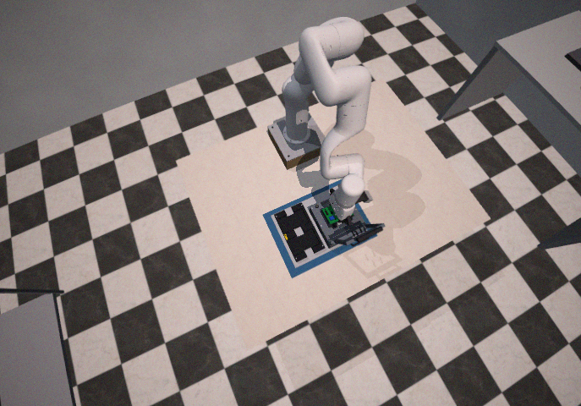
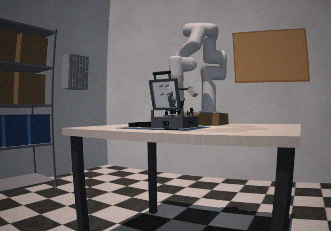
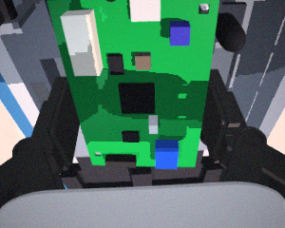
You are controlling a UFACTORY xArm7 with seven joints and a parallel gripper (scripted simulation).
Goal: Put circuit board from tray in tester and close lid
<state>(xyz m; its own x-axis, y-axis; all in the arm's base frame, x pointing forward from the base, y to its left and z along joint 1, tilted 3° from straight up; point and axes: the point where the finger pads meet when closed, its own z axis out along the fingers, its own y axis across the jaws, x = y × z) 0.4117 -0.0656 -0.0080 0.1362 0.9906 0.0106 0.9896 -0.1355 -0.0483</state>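
Now: hand right at the green circuit board. Also, from my hand: tester lid 120 mm ahead, 100 mm above, 10 mm to the right; then latch hook 70 mm to the left, 50 mm behind.
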